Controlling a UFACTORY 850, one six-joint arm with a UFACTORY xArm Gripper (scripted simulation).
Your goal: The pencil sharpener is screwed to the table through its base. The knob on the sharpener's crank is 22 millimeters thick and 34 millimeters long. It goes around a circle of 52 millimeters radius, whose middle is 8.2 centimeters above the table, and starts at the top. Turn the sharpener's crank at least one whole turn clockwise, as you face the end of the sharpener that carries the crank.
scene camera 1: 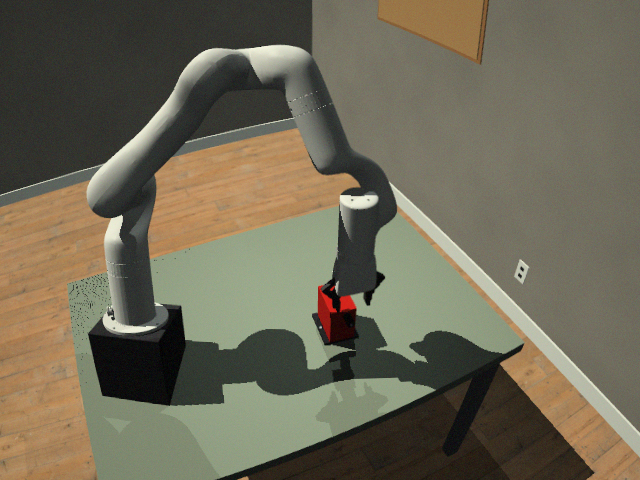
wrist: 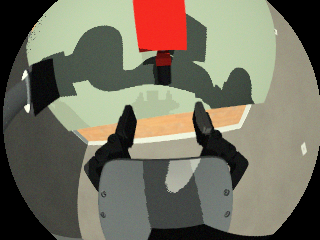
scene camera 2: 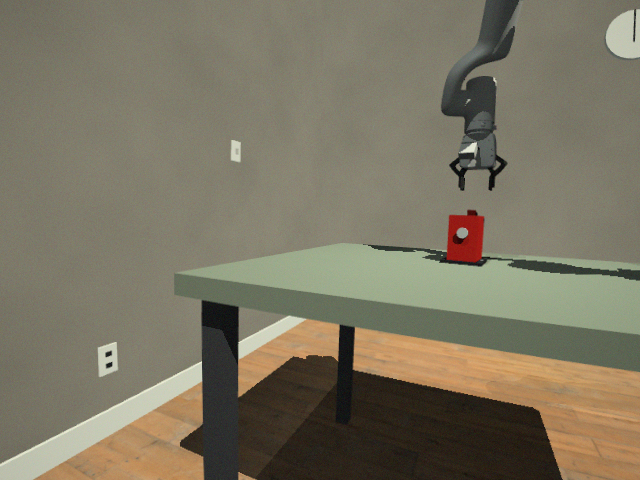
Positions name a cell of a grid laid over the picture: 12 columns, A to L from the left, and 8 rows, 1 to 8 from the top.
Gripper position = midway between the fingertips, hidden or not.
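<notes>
Scene camera 1 shows me my gripper (scene camera 1: G6). In the wrist view I see my gripper (wrist: G4) as well, and scene camera 2 also shows my gripper (scene camera 2: I4).
</notes>
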